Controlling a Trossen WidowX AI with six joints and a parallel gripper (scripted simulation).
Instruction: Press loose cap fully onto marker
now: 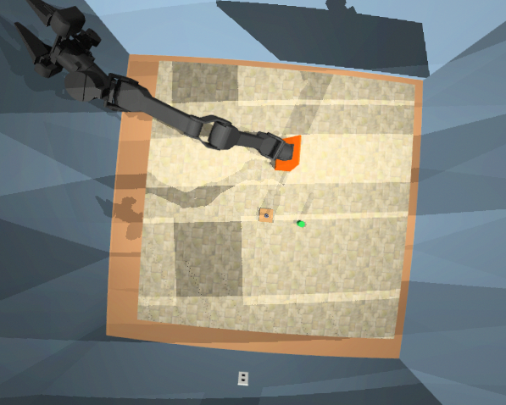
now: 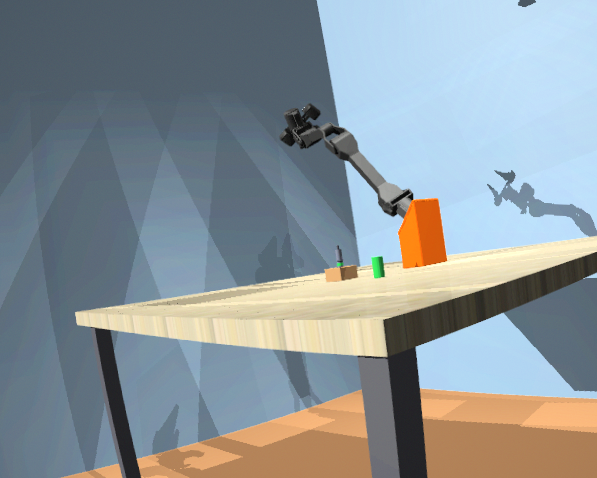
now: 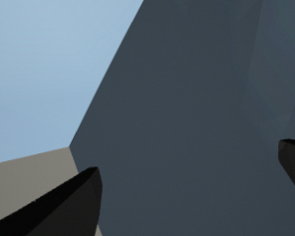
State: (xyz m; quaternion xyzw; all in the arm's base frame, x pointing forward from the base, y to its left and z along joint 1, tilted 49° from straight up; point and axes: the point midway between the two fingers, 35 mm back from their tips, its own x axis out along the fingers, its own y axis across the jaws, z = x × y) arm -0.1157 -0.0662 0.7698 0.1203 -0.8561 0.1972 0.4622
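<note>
Now: gripper tip 390 mm short of the green cap, 770 mm to the right of it and 600 mm above it. The rest, counted from my gripper tip: brown holder block 380 mm ahead, 600 mm to the left, 610 mm below.
</note>
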